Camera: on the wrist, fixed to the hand. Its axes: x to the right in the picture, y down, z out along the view.
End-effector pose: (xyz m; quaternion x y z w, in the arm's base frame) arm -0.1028 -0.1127 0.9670 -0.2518 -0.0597 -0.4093 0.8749
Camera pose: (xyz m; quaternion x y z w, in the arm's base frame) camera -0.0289 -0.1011 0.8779 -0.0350 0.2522 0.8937 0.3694
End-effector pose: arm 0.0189 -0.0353 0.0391 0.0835 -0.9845 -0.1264 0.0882
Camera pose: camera 0.0051 0.0392 0.1274 -0.9858 -0.0366 0.1068 0.1241
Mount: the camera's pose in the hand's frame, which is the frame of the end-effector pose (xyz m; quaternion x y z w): 0.0130 0.0963 -0.0640 -0.0125 -0.0033 -0.9987 0.0488
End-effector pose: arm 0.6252 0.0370 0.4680 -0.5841 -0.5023 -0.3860 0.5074
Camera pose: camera 0.7258 -0.0213 0.4727 -0.4656 0.6047 0.5300 0.3697
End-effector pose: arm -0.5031 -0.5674 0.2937 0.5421 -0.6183 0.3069 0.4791
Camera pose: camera -0.5788 -0.4932 0.3418 0.6390 0.5058 -0.4731 0.3346
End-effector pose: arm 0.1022 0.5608 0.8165 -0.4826 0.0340 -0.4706 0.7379
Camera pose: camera 0.1409 0.5166 0.7160 0.0683 0.4769 0.7579 0.4399
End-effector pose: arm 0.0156 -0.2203 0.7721 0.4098 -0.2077 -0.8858 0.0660
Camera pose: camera 0.0502 -0.3313 0.7667 -0.2237 -0.4100 0.1131 0.8770
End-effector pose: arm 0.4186 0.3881 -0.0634 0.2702 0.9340 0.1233 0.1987
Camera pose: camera 0.4244 0.4667 0.0222 -0.9217 0.3132 -0.1816 0.1393
